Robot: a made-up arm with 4 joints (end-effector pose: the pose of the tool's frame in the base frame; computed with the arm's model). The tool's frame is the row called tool. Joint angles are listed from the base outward.
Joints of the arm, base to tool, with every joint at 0 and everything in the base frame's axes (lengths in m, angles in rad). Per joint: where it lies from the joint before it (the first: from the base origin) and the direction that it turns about. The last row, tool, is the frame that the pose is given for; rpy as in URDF.
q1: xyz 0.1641 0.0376 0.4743 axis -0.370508 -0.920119 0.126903
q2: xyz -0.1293 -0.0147 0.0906 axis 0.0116 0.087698 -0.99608
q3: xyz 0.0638 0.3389 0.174 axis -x
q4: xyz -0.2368 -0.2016 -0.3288 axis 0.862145 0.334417 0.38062
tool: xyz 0.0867 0.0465 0.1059 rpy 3.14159 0 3.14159
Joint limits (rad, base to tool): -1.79..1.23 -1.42..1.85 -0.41..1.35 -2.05..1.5
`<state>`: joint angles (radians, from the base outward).
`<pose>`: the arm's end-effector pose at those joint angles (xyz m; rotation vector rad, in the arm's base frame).
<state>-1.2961 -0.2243 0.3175 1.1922</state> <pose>0.1835 0.0009 0.6891 0.0882 -1.1782 -1.4504</pose>
Working (the frame after each row of the table, in the pose's form):
after q1: 0.1641 0.0376 0.4743 0.4802 1.1926 -0.1645
after q2: 0.1878 -0.0318 0.6149 0.6042 1.1112 0.0241
after q3: 0.4572 0.1956 0.7726 0.3198 1.0798 0.1970
after q4: 0.0568 -0.0146 0.7569 1.5045 1.4311 0.0915

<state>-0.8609 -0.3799 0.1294 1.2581</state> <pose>0.0559 0.0723 0.6647 0.4529 -1.3872 -1.5723</pose>
Working (the frame after each row of the table, in the pose's form):
after q1: 0.1641 0.0376 0.4743 0.3190 0.7921 -0.1093
after q2: 0.1322 -0.0084 0.6227 0.4562 0.6870 0.2418
after q3: 0.2722 0.2547 0.8685 0.3326 0.6671 0.2844
after q4: -0.0868 0.0546 0.6791 1.5125 1.1226 0.4357

